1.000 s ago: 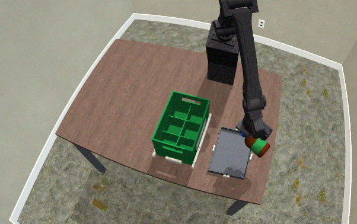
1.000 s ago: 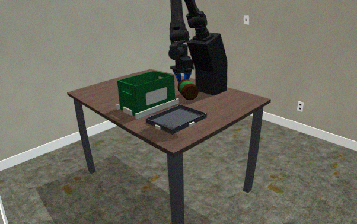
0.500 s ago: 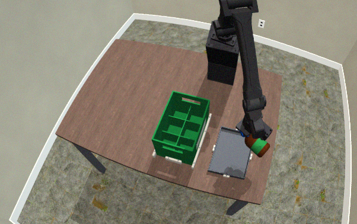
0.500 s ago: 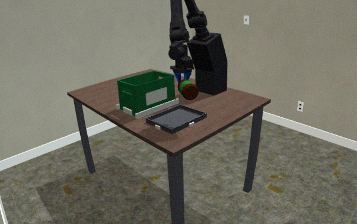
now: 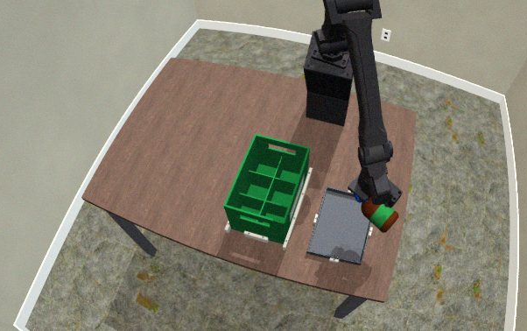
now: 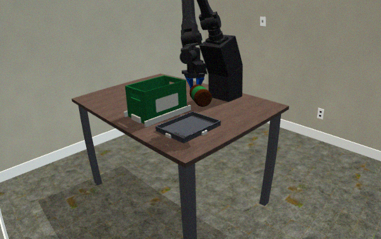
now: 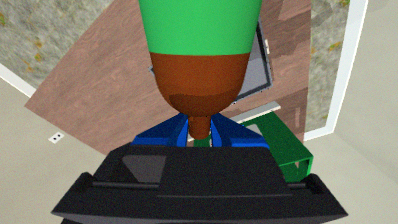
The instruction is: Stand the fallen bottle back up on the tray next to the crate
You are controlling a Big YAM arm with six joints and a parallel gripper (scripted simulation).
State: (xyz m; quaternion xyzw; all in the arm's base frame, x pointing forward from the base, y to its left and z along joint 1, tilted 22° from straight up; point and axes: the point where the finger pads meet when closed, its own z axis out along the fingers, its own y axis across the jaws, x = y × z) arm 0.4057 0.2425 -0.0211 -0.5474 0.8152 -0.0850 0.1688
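Now: the bottle 5 cm to the left of my hand and 2 cm ahead of it. The rest, counted from my hand: tray 18 cm below, 3 cm ahead, 2 cm to the right; then green crate 29 cm to the right, 10 cm below, 4 cm ahead.
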